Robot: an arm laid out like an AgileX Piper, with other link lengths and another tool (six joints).
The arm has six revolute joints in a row. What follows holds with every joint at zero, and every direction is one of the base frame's. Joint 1 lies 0.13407 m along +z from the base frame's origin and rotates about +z. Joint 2 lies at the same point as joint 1 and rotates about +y. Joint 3 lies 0.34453 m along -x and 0.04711 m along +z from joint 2 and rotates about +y. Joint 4 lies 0.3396 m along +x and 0.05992 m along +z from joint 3 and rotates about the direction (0.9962, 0, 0.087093). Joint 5 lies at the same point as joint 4 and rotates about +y. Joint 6 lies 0.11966 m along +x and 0.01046 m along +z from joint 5 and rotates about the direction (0.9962, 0, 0.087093). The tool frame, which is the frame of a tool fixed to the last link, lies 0.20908 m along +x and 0.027 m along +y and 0.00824 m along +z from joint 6; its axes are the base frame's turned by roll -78.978, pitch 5.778 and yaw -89.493 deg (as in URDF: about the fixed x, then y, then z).
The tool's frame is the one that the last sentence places.
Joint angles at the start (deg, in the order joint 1, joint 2, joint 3, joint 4, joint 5, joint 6): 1.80 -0.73 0.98 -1.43 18.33 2.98
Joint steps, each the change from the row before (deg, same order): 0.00 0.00 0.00 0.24 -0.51 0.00; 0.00 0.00 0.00 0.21 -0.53 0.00; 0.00 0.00 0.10 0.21 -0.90 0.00; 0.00 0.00 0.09 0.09 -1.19 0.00; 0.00 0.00 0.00 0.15 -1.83 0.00
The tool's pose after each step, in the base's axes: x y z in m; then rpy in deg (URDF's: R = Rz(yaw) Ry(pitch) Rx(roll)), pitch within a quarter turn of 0, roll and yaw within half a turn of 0. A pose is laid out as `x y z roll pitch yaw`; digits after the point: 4 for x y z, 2 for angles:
0.3125 0.0350 0.1519 -97.18 7.37 -90.29
0.3132 0.0355 0.1549 -96.65 7.59 -90.20
0.3144 0.0360 0.1589 -95.85 7.83 -90.06
0.3159 0.0363 0.1646 -94.75 7.95 -89.89
0.3179 0.0367 0.1749 -92.90 8.15 -89.60

